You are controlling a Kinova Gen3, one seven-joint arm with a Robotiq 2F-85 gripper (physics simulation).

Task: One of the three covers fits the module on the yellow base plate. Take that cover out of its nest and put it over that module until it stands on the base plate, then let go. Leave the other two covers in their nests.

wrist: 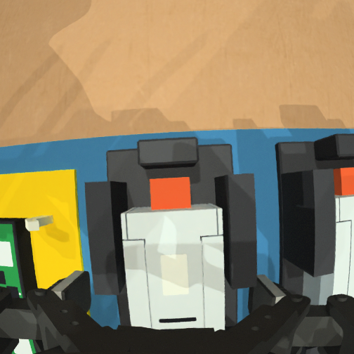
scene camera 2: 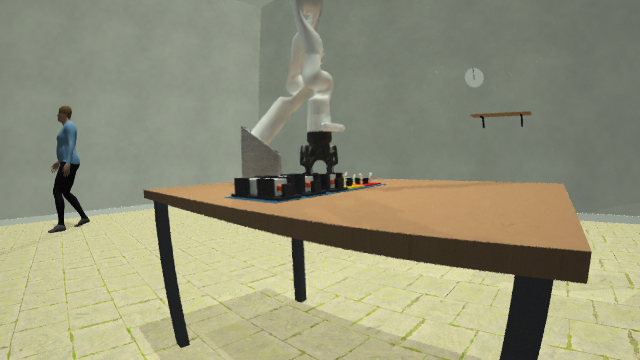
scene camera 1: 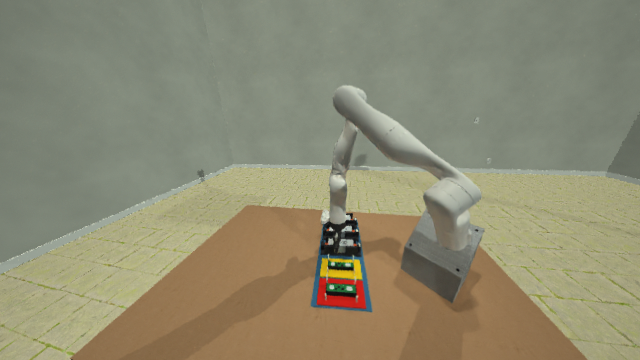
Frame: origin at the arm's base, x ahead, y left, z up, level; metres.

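Seen in the pictures: gripper, between the fingertips: (scene camera 1: 337,245); arm's base, origin of its link: (scene camera 2: 259,139) (scene camera 1: 451,237).
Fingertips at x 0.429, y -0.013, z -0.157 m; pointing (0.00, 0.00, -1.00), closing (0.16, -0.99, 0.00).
Observation:
Pixels of each thing's middle, then the offset from my fingertips to it. "*": a spot on its surface instead. Level surfaces: height alone.
- nearest cover, middle of its body: (scene camera 1: 340,245) dx -0.014, dy -0.007, dz -0.004 m
- yellow base plate, middle of its body: (scene camera 1: 340,279) dx -0.052, dy +0.152, dz -0.031 m
- middle cover, a spot on its surface: (scene camera 1: 345,230) * dx -0.017, dy -0.102, dz +0.016 m
- far cover, middle of its body: (scene camera 2: 263,186) (scene camera 1: 340,220) dx +0.037, dy -0.217, dz -0.004 m
- green module, a spot on its surface: (scene camera 1: 341,265) * dx -0.043, dy +0.102, dz -0.010 m
- brown table, height of its surface: dz -0.035 m
The nearest cover (scene camera 1: 345,243) (wrist: 172,240), white with an orange end block, sits in its black nest beside the yellow base plate (scene camera 1: 325,274) (wrist: 55,195). My gripper (scene camera 1: 337,248) (scene camera 2: 320,171) (wrist: 168,292) is open, low over this cover. Its fingers are on either side of the cover and its nest walls, with nothing gripped. The middle cover (scene camera 1: 345,230) (wrist: 345,250) and the far cover (scene camera 1: 349,218) (scene camera 2: 254,186) are in their nests. The green module (scene camera 1: 341,265) (wrist: 9,252) stands on the yellow plate between pale posts. The fingertips' exact height is unclear.
A red base plate (scene camera 1: 341,301) with another green module (scene camera 1: 341,289) lies beyond the yellow one. All stand on a blue board (scene camera 1: 314,301) (wrist: 260,165) on the brown table (scene camera 1: 225,260). The arm's grey pedestal (scene camera 1: 432,270) (scene camera 2: 257,160) is beside it. A person (scene camera 2: 67,142) walks behind the table.

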